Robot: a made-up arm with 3 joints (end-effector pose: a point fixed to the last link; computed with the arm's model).
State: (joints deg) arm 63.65 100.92 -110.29
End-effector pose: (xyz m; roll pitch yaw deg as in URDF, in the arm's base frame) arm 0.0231 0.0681 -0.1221 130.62 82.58 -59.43
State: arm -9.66 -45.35 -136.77
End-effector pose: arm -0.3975 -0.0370 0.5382 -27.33 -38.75 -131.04
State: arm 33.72 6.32 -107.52
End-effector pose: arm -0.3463 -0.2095 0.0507 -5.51 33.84 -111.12
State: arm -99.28 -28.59 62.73
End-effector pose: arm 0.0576 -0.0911 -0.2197 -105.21 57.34 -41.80
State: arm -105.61 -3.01 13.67
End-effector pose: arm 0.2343 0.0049 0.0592 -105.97 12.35 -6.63
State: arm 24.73 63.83 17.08
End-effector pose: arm 0.1004 -0.0329 0.5391 21.83 -64.44 -12.33
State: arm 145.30 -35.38 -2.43
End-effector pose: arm 0.1437 0.0700 0.2574 138.70 -26.84 24.09
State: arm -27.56 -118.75 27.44
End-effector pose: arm -0.2545 0.1040 -0.0561 -172.99 64.56 173.51
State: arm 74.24 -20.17 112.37
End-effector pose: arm -0.2233 0.0332 0.6603 -47.65 -67.76 160.73
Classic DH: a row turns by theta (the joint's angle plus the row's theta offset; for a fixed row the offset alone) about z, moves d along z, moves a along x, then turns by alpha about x. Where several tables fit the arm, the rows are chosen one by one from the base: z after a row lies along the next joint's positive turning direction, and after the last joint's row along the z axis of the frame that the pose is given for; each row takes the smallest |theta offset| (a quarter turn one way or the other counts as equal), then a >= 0, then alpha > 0; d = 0 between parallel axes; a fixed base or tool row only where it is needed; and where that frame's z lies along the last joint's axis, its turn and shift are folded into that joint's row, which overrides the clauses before.
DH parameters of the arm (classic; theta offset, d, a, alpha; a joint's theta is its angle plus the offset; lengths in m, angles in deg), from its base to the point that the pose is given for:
base (fixed): 90 0.167 0 90
joint 1: 90 -0.074 0.092 -90
joint 2: 90 -0.098 0.08 90
joint 3: -13.01 0 -0.391 0
tool (fixed): -166.99 -0.042 0 0

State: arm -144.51 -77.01 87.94
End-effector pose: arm -0.1101 -0.3515 -0.1591 -102.68 33.48 -89.44
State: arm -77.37 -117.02 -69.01
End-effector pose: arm -0.0997 0.0675 0.4785 -100.59 -57.28 -107.52
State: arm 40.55 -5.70 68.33
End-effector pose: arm 0.0636 0.2953 0.4671 22.31 -35.19 63.28
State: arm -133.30 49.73 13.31
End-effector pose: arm 0.1591 0.1513 -0.1130 -127.03 42.59 31.30
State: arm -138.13 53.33 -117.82
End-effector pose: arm -0.2408 0.0123 0.4497 -154.02 -60.35 124.29
